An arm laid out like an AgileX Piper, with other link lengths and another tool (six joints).
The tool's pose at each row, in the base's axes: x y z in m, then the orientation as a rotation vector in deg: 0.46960 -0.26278 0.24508 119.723 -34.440 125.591; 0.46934 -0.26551 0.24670 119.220 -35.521 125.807; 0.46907 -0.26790 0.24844 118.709 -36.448 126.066; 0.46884 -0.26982 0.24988 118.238 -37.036 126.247; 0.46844 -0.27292 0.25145 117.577 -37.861 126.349; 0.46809 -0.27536 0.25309 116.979 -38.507 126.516; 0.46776 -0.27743 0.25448 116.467 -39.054 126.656; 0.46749 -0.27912 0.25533 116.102 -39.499 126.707
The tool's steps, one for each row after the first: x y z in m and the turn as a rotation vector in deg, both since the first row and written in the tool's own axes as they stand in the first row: 0.00221 0.00221 0.00062 -0.460 0.302 0.560; 0.00446 0.00408 0.00113 -0.843 0.628 1.055; 0.00631 0.00558 0.00152 -1.141 0.926 1.331; 0.00856 0.00818 0.00213 -1.649 1.298 1.645; 0.01073 0.01014 0.00257 -2.029 1.663 1.912; 0.01257 0.01182 0.00292 -2.352 1.974 2.138; 0.01380 0.01326 0.00320 -2.628 2.178 2.309
